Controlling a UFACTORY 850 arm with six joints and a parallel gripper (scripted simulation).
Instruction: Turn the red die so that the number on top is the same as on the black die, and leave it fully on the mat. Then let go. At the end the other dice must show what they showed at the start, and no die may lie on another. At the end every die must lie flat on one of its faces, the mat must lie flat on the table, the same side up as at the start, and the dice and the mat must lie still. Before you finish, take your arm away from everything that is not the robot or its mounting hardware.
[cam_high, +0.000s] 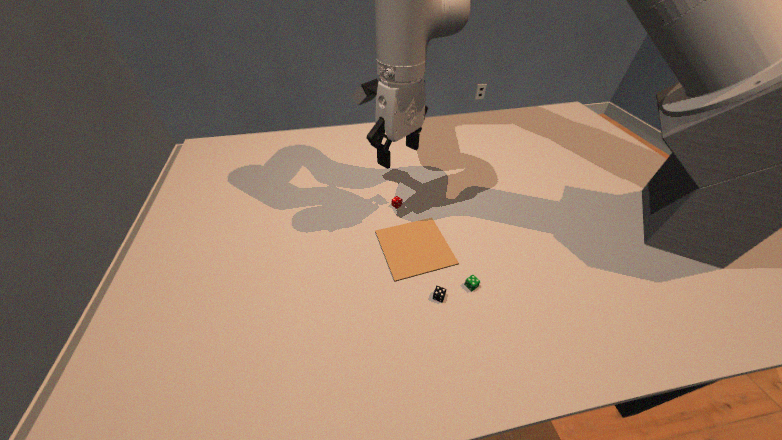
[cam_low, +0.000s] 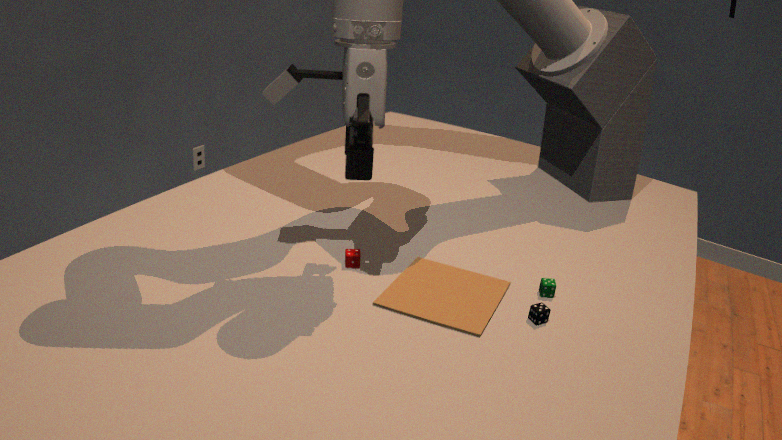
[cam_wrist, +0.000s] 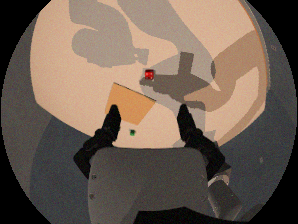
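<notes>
The red die is 140 mm below my hand. From my hand the other things lie so: green die (270 mm to the left, 140 mm below, 10 mm ahead); then black die (260 mm to the left, 140 mm below, 70 mm ahead); then mat (150 mm below, 130 mm to the left, 40 mm ahead).
</notes>
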